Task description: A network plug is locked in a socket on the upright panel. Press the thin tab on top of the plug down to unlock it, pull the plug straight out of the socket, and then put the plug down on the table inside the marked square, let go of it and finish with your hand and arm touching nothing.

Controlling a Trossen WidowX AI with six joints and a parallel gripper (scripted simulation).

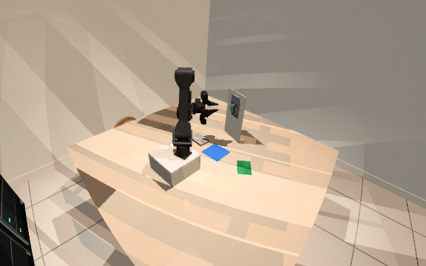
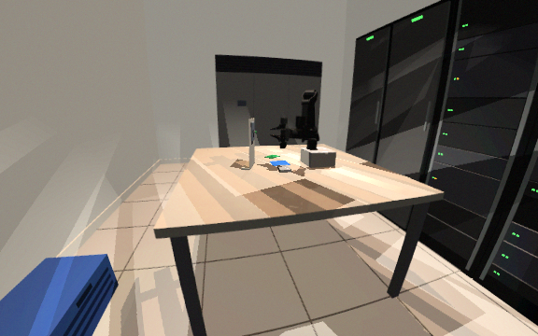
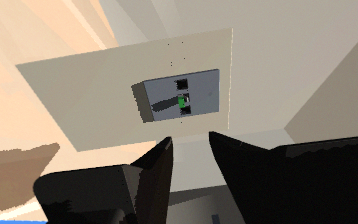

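The plug is 8 cm ahead of my gripper tip and 6 cm to the right of it. Round my gripper tip: upright panel 10 cm ahead, 7 cm to the right, 9 cm below; then blue square 11 cm behind, 6 cm to the right, 23 cm below.
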